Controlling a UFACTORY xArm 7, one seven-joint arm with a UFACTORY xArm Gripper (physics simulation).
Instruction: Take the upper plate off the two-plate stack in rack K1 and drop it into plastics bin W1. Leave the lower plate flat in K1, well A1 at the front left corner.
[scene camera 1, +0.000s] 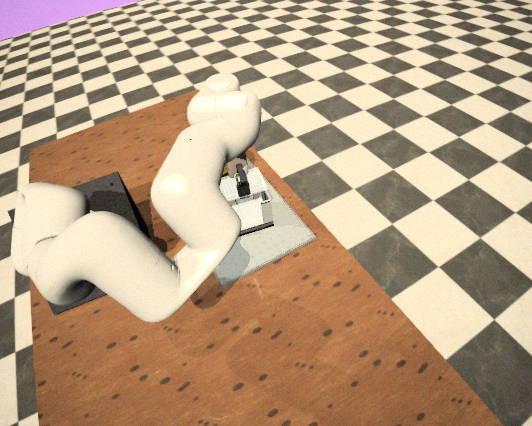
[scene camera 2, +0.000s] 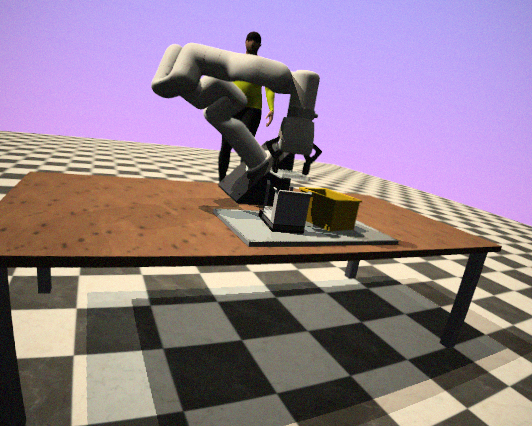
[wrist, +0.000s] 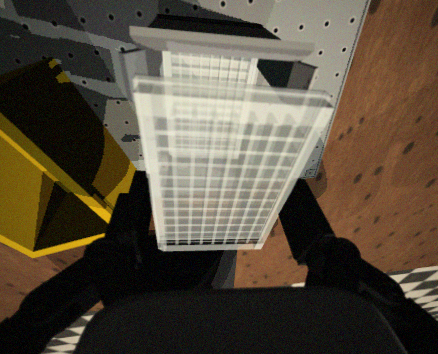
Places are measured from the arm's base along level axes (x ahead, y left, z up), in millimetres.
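Where they show: gripper, fingertip midpoint: (scene camera 1: 240, 184) (scene camera 2: 289, 174) (wrist: 220, 191); arm's base, link origin: (scene camera 2: 259, 162).
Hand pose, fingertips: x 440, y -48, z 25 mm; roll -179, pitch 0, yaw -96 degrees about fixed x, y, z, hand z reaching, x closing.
Things, the pixels of their top centre, and the offset from my fingertips. "spot": a spot on its surface instead. Level surfaces: height alone.
- upper plate, top centre: (wrist: 221, 202) (scene camera 1: 239, 181) (scene camera 2: 290, 171) 1 mm back, 0 mm left, 8 mm up
- rack K1, top centre: (wrist: 214, 164) (scene camera 1: 239, 193) (scene camera 2: 286, 185) 8 mm back, 1 mm left, 35 mm down
- lower plate, top centre: (wrist: 208, 109) (scene camera 1: 245, 212) 1 mm back, 1 mm left, 115 mm down
- Yellow bin W1, top centre: (wrist: 13, 201) (scene camera 1: 207, 167) (scene camera 2: 330, 193) 59 mm back, 180 mm left, 55 mm down
- pale perforated board, surface spot: (wrist: 312, 20) spot: 69 mm ahead, 101 mm right, 154 mm down
- brown table, surface height: 167 mm down
My gripper (scene camera 2: 291, 172) (wrist: 220, 191) is shut on the upper plate (scene camera 1: 257, 181) (scene camera 2: 296, 175) (wrist: 225, 175), a clear-white gridded plate held between the two fingers. The plate hangs above rack K1 (scene camera 1: 268, 212) (scene camera 2: 291, 210) (wrist: 225, 44), apart from it, and looks roughly level. The lower plate (scene camera 1: 250, 215) (wrist: 210, 67) shows in the grey-walled rack; in the wrist view the held plate covers much of it. It seems to lie flat, but its well A1 corner cannot be made out. Yellow bin W1 (scene camera 1: 225, 171) (scene camera 2: 332, 212) (wrist: 30, 185) stands beside the rack, mostly hidden in scene camera 1.
The rack and bin stand on a pale perforated board (scene camera 1: 295, 235) (scene camera 2: 240, 225) (wrist: 312, 20) on the brown table (scene camera 1: 300, 375) (scene camera 2: 150, 215) (wrist: 390, 150). The rack's raised walls and the bin's rim are below the held plate. A person (scene camera 2: 255, 95) stands behind the arm.
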